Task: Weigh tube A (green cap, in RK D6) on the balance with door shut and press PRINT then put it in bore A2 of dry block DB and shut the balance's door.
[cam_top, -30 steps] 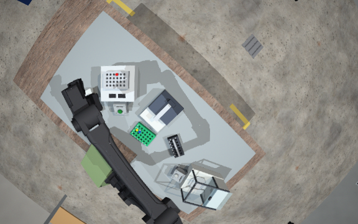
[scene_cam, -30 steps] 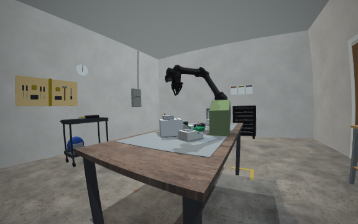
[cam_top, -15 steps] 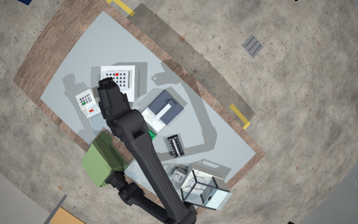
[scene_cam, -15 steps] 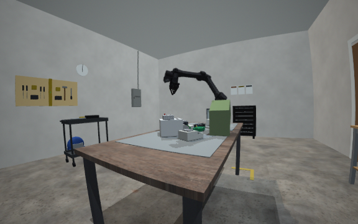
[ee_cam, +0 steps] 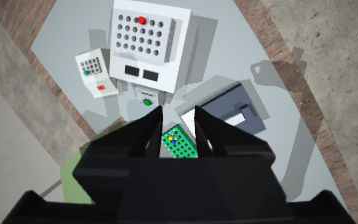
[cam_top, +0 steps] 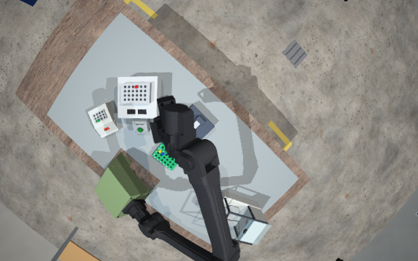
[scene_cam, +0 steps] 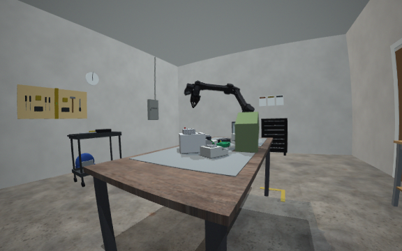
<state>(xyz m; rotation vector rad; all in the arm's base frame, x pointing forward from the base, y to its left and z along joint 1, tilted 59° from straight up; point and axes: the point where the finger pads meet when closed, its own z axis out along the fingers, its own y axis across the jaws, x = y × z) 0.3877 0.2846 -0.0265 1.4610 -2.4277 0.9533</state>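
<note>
Right now my hand is 70 cm to the left of the sliding door, 16 cm past it and 15 cm above it. The rest, counted from my hand: red-capped tube (20 cm below, 17 cm to the left, 3 cm behind); then green-capped tube (30 cm below, 30 cm behind, 22 cm to the left); then green tube rack RK (34 cm below, 20 cm behind, 16 cm to the right).
</note>
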